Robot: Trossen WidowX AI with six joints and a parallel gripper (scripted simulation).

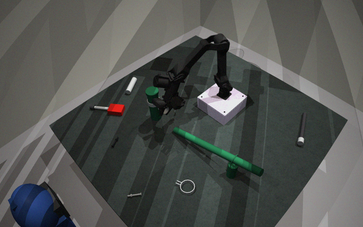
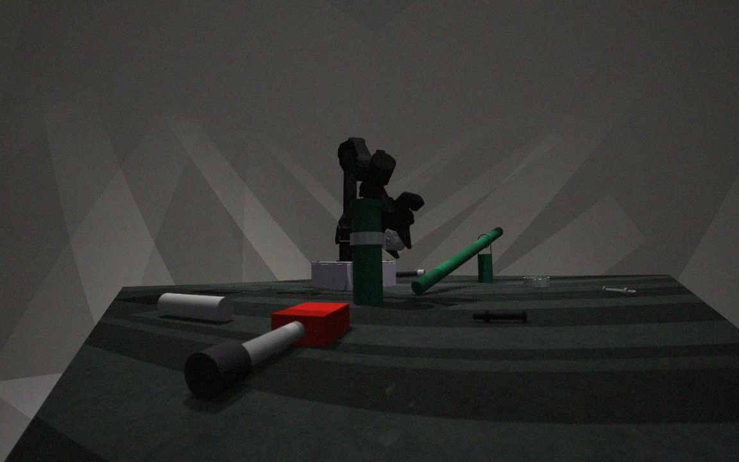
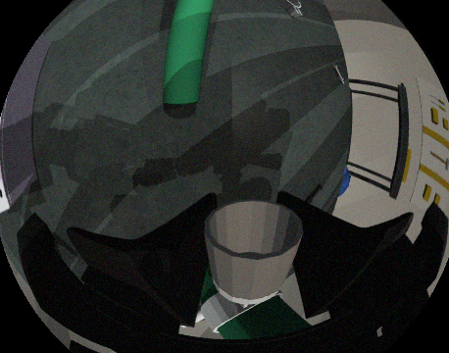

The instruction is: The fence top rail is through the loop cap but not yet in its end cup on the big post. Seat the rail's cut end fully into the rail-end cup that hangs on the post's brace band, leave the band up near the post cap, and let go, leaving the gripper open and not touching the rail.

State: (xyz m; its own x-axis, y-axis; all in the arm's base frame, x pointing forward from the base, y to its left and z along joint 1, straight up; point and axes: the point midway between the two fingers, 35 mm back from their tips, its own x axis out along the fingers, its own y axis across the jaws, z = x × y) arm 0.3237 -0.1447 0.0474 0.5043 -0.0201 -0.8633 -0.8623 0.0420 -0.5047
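My gripper tip is now 30 mm below the rail-end cup, 20 mm to the left of it and 20 mm past it. From my gripper tip the other things lie so: white cylinder: 400 mm to the right, 100 mm behind, 80 mm below; black bolt: 260 mm ahead, 130 mm to the right, 90 mm below; white bolt: 390 mm ahead, 180 mm to the left, 90 mm below.
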